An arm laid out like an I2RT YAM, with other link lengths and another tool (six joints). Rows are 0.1 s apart.
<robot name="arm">
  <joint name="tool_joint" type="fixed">
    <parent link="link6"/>
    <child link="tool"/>
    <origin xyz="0.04 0.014 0.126" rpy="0 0.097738 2.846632"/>
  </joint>
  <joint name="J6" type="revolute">
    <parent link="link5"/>
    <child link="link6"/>
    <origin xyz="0.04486 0 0.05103" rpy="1.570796 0 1.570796"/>
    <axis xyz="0 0 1"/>
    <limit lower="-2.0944" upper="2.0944"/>
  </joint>
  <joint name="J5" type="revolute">
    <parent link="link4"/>
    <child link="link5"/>
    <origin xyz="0.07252 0.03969 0.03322" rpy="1.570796 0 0"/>
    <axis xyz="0 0 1"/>
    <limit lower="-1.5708" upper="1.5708"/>
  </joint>
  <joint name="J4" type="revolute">
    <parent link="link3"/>
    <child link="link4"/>
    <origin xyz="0.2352 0.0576 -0.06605" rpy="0 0 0"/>
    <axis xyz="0 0 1"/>
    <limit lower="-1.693" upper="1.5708"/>
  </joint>
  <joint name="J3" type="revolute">
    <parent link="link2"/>
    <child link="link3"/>
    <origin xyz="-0.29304 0 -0.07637" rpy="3.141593 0 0"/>
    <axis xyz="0 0 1"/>
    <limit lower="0" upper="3.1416"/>
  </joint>
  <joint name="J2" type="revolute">
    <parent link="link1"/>
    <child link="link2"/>
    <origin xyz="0.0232 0.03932 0.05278" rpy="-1.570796 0 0"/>
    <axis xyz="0 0 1"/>
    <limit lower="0" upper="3.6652"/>
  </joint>
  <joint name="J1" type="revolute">
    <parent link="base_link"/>
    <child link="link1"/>
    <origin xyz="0 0 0.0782" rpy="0 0 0"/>
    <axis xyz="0 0 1"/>
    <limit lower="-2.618" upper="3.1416"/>
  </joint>
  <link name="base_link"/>
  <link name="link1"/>
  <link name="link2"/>
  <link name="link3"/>
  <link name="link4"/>
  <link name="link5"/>
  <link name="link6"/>
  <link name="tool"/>
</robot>
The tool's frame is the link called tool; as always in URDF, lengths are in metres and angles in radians.
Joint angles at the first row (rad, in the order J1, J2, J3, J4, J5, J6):
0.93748 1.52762 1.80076 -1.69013 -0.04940 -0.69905
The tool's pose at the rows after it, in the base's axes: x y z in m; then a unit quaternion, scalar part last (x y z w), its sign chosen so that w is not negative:
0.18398 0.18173 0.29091 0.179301 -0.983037 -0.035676 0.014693
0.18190 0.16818 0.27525 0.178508 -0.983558 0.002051 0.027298
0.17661 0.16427 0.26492 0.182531 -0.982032 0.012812 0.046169
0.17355 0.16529 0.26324 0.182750 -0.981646 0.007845 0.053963
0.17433 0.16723 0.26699 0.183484 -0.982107 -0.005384 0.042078
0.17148 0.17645 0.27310 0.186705 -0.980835 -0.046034 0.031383
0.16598 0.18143 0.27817 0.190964 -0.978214 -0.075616 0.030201
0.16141 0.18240 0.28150 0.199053 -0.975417 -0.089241 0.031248
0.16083 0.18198 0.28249 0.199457 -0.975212 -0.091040 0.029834
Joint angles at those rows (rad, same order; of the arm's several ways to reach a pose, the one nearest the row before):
0.93748 1.52302 1.75191 -1.69013 -0.01850 -0.69448
0.93747 1.51504 1.67334 -1.68973 0.01888 -0.69753
0.93746 1.51426 1.63023 -1.68936 0.00820 -0.70632
0.93749 1.51350 1.62529 -1.68977 -0.00973 -0.70629
0.93747 1.49597 1.62530 -1.67182 -0.01278 -0.70630
0.93747 1.46543 1.62603 -1.63176 -0.05779 -0.70669
0.93748 1.44025 1.62605 -1.61461 -0.10014 -0.70897
0.93750 1.42347 1.62603 -1.61459 -0.12340 -0.72192
0.93785 1.41889 1.62603 -1.61460 -0.12417 -0.72196

